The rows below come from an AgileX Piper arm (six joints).
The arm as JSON. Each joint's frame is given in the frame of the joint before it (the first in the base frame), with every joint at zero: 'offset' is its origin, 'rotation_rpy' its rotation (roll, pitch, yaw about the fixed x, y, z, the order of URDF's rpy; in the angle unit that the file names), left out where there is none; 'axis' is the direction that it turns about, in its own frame. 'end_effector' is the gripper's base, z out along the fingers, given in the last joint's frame.
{
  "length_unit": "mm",
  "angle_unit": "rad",
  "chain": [
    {
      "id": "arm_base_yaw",
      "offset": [
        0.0,
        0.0,
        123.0
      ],
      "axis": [
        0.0,
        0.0,
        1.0
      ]
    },
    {
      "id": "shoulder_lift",
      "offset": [
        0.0,
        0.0,
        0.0
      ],
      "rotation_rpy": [
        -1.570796,
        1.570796,
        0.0
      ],
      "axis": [
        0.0,
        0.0,
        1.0
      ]
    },
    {
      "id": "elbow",
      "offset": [
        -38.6,
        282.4,
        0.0
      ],
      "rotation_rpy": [
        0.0,
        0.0,
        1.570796
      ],
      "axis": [
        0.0,
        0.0,
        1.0
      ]
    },
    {
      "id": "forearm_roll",
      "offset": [
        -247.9,
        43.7,
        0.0
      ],
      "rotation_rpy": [
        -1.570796,
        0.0,
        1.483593
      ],
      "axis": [
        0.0,
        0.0,
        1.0
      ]
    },
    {
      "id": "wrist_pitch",
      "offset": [
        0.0,
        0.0,
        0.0
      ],
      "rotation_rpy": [
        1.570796,
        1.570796,
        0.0
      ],
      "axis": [
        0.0,
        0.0,
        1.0
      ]
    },
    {
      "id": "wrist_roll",
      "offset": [
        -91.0,
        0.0,
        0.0
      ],
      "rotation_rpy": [
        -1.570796,
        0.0,
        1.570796
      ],
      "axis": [
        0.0,
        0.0,
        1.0
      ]
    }
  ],
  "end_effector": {
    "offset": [
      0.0,
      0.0,
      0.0
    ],
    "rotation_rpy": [
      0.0,
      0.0,
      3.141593
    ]
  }
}
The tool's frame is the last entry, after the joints.
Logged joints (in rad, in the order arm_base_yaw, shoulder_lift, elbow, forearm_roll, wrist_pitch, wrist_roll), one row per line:
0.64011, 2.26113, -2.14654, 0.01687, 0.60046, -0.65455
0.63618, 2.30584, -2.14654, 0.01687, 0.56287, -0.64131
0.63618, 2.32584, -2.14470, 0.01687, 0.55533, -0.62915
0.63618, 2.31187, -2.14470, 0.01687, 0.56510, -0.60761
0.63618, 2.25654, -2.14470, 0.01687, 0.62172, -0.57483
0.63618, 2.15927, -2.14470, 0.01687, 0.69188, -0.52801
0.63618, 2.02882, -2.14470, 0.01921, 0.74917, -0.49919
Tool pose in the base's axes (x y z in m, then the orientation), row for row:
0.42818, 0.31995, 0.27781, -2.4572, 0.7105, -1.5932
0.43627, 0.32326, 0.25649, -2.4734, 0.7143, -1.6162
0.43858, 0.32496, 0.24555, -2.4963, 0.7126, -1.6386
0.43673, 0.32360, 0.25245, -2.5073, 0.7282, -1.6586
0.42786, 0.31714, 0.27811, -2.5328, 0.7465, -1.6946
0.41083, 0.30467, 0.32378, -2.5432, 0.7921, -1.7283
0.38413, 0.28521, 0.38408, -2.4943, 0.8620, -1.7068
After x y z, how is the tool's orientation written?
As angles about the fixed x, y, z axes (roll, pitch, yaw), in radians.
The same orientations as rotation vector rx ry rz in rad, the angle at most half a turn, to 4 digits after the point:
-1.3179, 1.7598, 0.0102
-1.3064, 1.7772, 0.0150
-1.3038, 1.7969, 0.0216
-1.2823, 1.8073, 0.0337
-1.2541, 1.8289, 0.0524
-1.1978, 1.8347, 0.0802
-1.1331, 1.7900, 0.1037

